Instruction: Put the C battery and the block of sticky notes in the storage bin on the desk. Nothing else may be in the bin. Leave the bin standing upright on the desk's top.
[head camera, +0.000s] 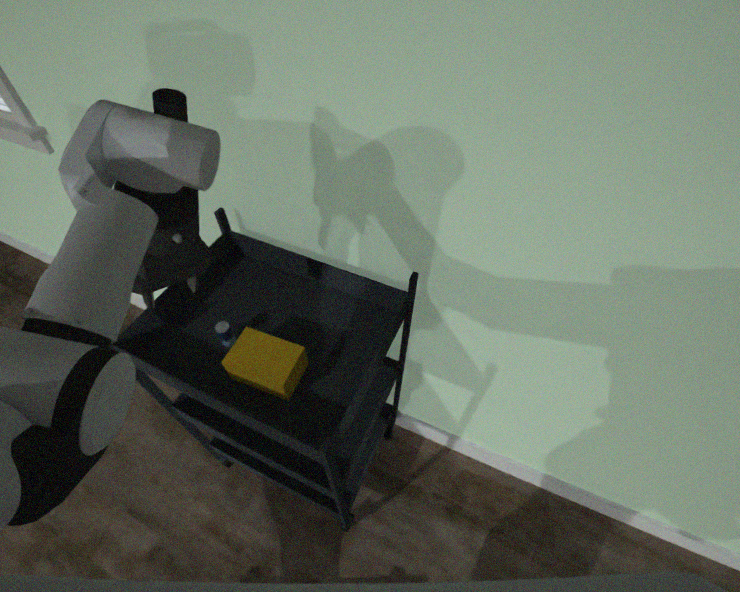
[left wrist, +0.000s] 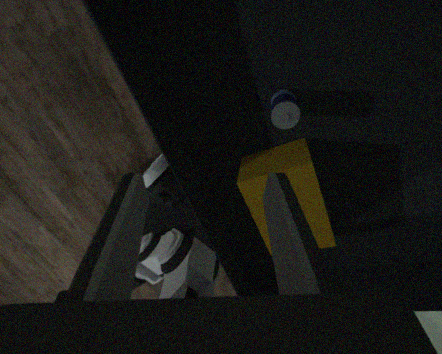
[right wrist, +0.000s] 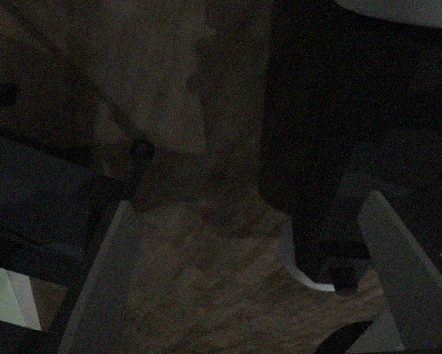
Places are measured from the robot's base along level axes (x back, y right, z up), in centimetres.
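Pixels of known places: left gripper, between the fingertips: (head camera: 171, 296) (left wrist: 206, 186); right gripper, between the fingertips: (right wrist: 248, 209).
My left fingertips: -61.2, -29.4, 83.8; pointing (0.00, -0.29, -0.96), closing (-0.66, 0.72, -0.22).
Observation:
Ahead of a thing's pixels: the offset from my left fingertips to its top centre, as dx, dy, dz. Level surfaces: height alone.
The block of sticky notes {+3.6, +12.4, -11.5} (head camera: 265, 361) (left wrist: 282, 160), a thick yellow block, lies on the top of a dark cart-like stand (head camera: 228, 404). The C battery {-3.0, +3.4, -12.5} (head camera: 223, 332) (left wrist: 285, 114), a small cylinder with a pale end and a blue band, stands upright beside it. My left gripper (head camera: 170, 295) (left wrist: 206, 186) is partly open and empty, at the stand's left edge in the head view. In the left wrist view, one finger covers part of the yellow block. My right gripper (right wrist: 248, 209) is wide open and empty above the floor. I cannot make out a storage bin.
The stand has a raised back panel, a tall post (head camera: 404, 345) at its back right and lower shelves. A green wall (head camera: 555, 154) rises behind it, and wooden floor {dz -83.7} (head camera: 172, 493) (right wrist: 200, 280) lies in front. Part of the stand (right wrist: 45, 185) shows left in the right wrist view.

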